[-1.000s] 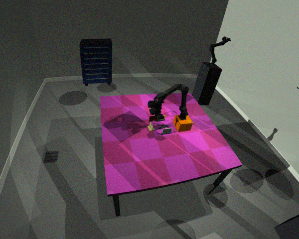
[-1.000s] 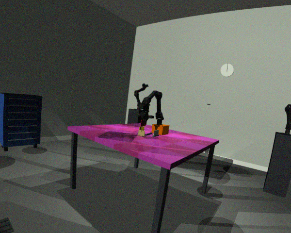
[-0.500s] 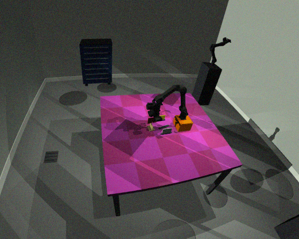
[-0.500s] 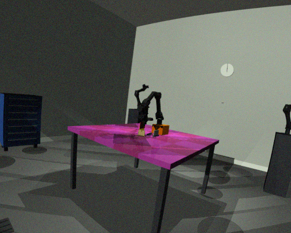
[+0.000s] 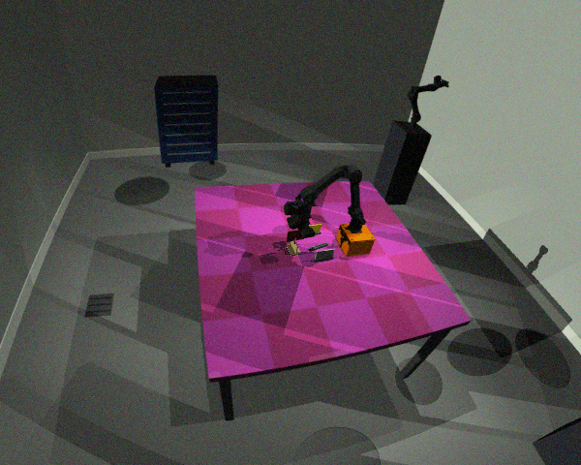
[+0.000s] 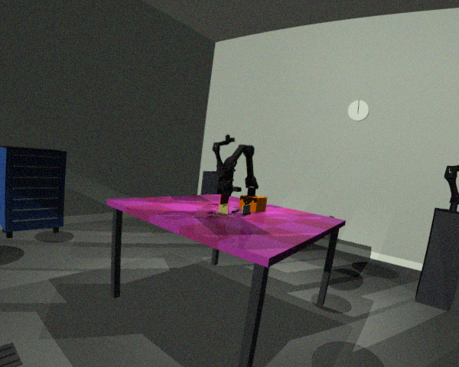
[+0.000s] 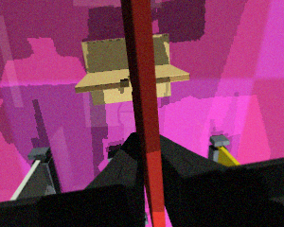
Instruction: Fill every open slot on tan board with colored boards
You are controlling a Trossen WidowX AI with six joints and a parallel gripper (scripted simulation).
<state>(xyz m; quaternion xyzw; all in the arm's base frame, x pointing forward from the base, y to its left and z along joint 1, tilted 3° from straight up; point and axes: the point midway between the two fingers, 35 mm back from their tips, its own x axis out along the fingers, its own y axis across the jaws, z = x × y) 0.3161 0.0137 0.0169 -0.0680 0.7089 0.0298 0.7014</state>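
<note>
Now: gripper tip 2 cm short of the tan board and 7 cm above it. Round my gripper tip: yellow board 11 cm behind, 11 cm to the right, 7 cm below; then pale grey board 12 cm behind, 9 cm to the left, 7 cm below; then red board 3 cm ahead.
</note>
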